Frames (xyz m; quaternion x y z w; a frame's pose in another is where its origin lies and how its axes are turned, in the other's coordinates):
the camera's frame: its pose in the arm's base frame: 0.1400 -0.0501 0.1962 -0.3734 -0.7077 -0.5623 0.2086
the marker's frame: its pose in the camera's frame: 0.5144 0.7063 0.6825 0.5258 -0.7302 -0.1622 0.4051
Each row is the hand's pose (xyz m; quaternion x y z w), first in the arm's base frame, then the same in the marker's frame.
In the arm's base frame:
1: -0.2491 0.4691 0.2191 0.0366 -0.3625 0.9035 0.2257
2: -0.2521 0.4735 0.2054 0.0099 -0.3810 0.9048 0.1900
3: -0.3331 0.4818 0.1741 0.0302 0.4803 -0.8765 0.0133
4: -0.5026 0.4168 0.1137 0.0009 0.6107 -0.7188 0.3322
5: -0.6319 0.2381 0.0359 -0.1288 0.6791 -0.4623 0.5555
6: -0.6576 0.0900 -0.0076 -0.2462 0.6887 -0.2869 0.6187
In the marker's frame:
1: 0.7568 -0.4703 0.4041 0.6438 -0.0208 -0.5334 0.5483
2: 0.7704 -0.4652 0.4064 0.6344 -0.0333 -0.5052 0.5841
3: 0.8424 -0.5128 0.3937 0.5184 -0.1376 -0.4197 0.7323
4: 0.9655 -0.6539 0.4331 0.2258 -0.3066 -0.3132 0.8700
5: 1.0472 -0.8110 0.5859 -0.1221 -0.4249 -0.2699 0.8554
6: 1.0531 -0.8853 0.7235 -0.3250 -0.4578 -0.2849 0.7769

